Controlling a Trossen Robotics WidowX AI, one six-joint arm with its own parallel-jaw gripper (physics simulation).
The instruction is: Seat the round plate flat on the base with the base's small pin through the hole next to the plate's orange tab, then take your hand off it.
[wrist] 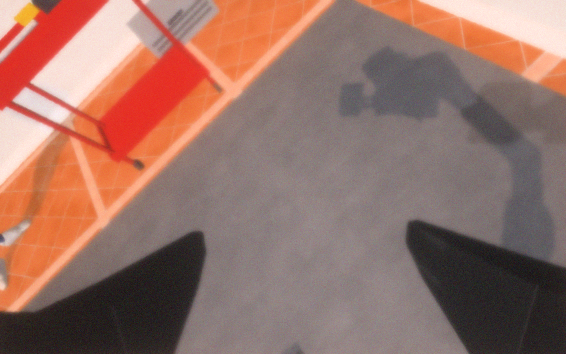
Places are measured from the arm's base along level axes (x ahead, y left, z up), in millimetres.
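Pixels of known places: gripper, fingertip midpoint: (305, 236).
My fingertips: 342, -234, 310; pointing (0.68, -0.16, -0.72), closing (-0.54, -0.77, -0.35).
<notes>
Behind a point stands the place of what it marks, as x, y, z.
My gripper (305, 236) @(342, -234, 310) is open. Its two black fingers stand wide apart over the grey table top (280, 165) @(618, -237, -77), with no object between them. The round plate with its orange tab and the base with its small pin do not show recognisably in the wrist view. A small dark grey-blue tip (295, 349) shows at the bottom edge, between the fingers; too little of it is in view to tell what it is.
The arm's shadow (410, 90) @(541, -518, -77) falls across the table at the upper right. Beyond the table's left edge, a red cart (155, 105) stands on the orange tiled floor (250, 30). A grey sign with dark lettering (200, 20) shows behind the cart.
</notes>
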